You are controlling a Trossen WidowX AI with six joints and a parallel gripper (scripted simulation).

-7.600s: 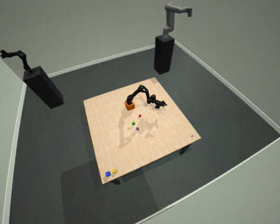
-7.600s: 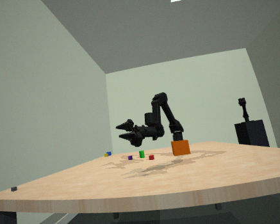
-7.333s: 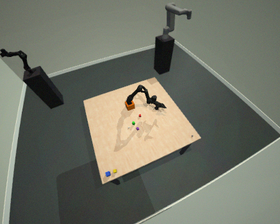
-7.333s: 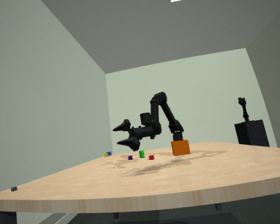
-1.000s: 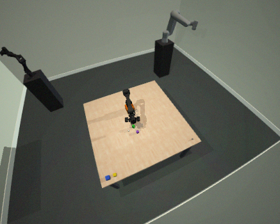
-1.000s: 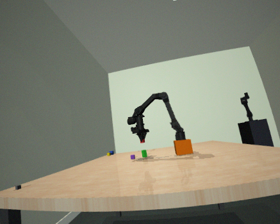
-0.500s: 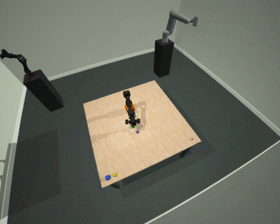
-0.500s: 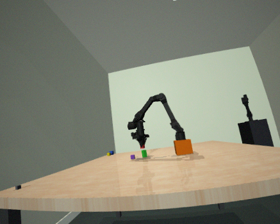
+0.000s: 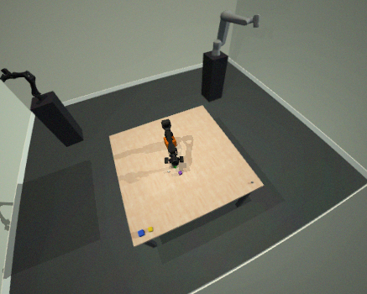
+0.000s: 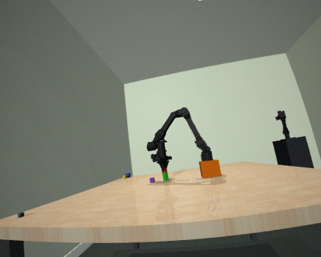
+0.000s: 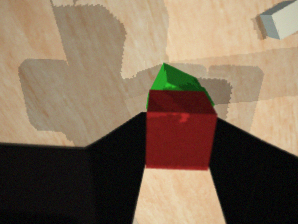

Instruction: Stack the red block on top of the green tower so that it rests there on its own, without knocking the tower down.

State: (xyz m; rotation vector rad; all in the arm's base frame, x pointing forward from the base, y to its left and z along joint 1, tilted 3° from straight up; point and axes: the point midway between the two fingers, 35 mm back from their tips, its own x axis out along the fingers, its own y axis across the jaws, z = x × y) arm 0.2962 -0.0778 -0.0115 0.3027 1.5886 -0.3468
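Right now the red block is 1 cm above my gripper tip. Round my gripper tip: purple block 9 cm ahead, 5 cm below, 1 cm to the left; then white block 8 cm to the right, 6 cm below, 2 cm ahead; then yellow block 45 cm to the right, 45 cm ahead, 5 cm below.
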